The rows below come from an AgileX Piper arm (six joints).
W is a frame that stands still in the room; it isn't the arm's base.
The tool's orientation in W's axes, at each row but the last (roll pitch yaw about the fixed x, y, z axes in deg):
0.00, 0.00, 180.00
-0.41, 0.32, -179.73
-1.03, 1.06, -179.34
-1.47, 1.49, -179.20
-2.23, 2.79, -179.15
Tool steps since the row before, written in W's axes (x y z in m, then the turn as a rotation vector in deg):
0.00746, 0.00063, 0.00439, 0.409, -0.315, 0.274
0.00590, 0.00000, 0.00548, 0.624, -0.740, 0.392
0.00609, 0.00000, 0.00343, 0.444, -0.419, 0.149
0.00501, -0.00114, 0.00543, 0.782, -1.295, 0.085
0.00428, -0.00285, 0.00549, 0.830, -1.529, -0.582
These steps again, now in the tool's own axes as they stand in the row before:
-0.00746, -0.00063, 0.00439, -0.409, 0.315, 0.274
-0.00593, -0.00001, 0.00545, -0.623, 0.740, 0.394
-0.00615, 0.00001, 0.00332, -0.442, 0.421, 0.148
-0.00513, 0.00107, 0.00533, -0.766, 1.304, 0.099
-0.00450, 0.00271, 0.00539, -0.778, 1.564, -0.560

